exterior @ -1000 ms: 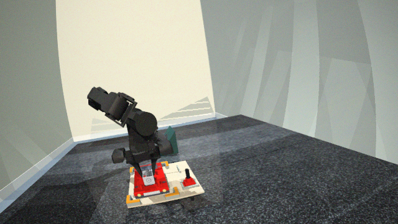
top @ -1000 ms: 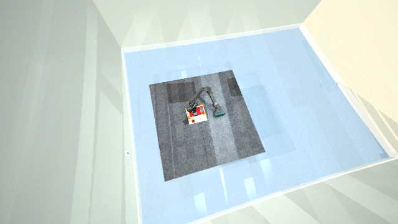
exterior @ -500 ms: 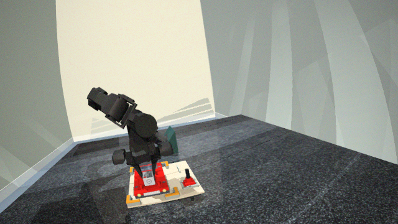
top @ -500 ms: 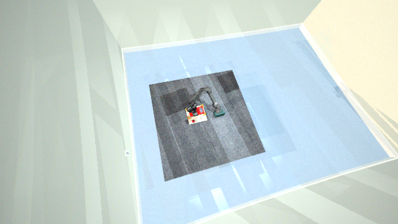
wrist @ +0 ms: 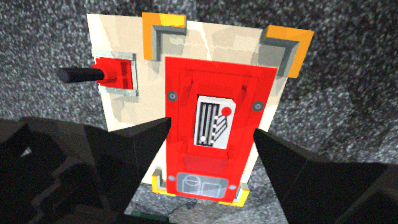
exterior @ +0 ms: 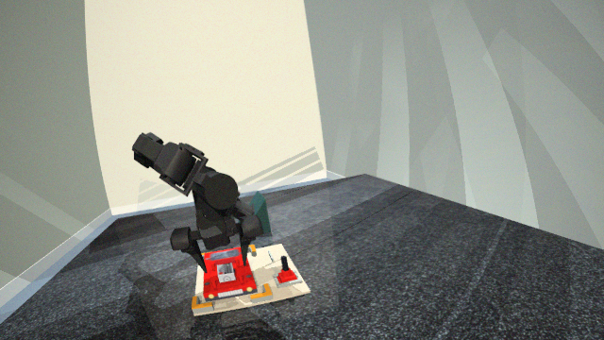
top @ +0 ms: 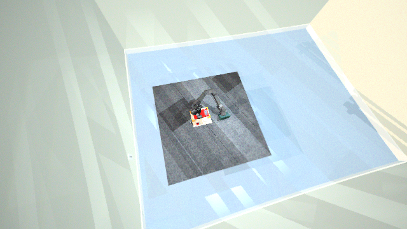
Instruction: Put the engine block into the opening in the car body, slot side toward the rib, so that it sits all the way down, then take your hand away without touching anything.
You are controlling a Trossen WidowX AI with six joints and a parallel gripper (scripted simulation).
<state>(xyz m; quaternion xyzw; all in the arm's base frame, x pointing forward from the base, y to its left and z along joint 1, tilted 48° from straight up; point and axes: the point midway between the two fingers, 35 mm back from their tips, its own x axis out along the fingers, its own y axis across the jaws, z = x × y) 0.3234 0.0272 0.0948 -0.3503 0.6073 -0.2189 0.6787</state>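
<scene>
Right now the engine block is 20 mm below my gripper tip.
</scene>
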